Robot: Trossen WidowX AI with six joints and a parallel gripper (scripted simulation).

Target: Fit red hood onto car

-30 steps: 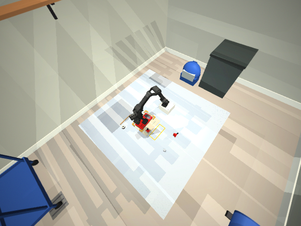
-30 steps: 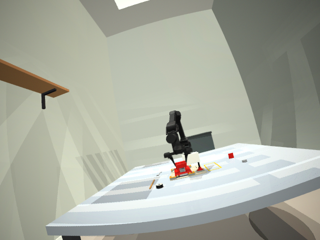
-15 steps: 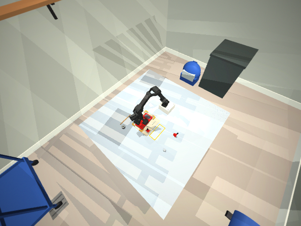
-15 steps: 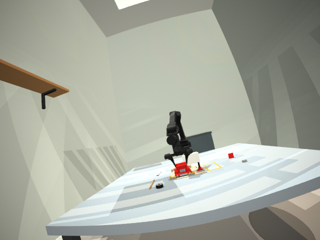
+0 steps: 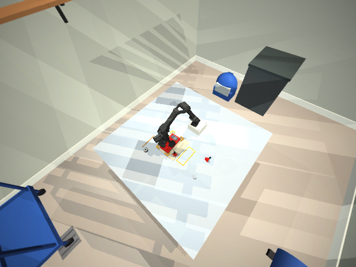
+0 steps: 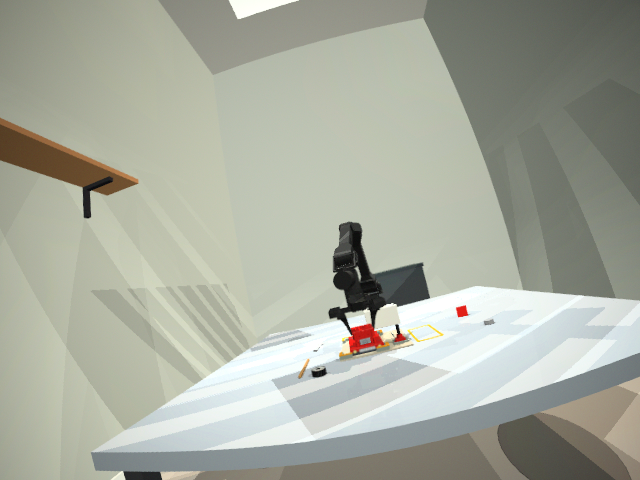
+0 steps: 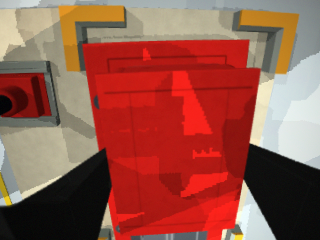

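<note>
The grey engine block lies 1 cm to the left of my gripper tip and 3 cm below it. Round my gripper tip: pencil 5 cm ahead, 21 cm to the right, 5 cm below; then red hood 1 cm above.
</note>
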